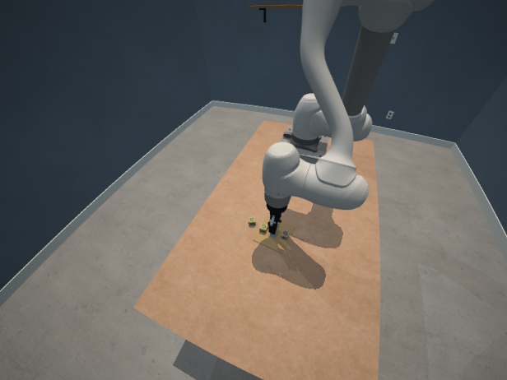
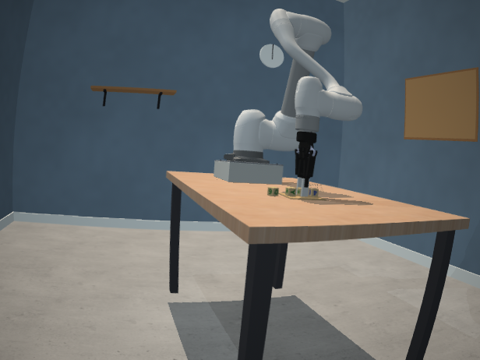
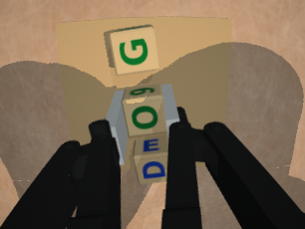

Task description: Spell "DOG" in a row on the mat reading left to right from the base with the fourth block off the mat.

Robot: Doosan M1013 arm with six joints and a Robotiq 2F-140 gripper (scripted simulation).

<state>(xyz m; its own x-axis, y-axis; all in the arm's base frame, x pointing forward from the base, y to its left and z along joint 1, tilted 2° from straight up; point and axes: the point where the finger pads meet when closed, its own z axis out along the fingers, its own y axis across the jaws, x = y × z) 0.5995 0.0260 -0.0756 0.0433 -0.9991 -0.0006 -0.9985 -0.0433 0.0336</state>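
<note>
The tan mat lies 4 cm below my hand. Also, from my hand: G block 5 cm to the right, 2 cm below; then D block 5 cm to the left, 2 cm below.
</note>
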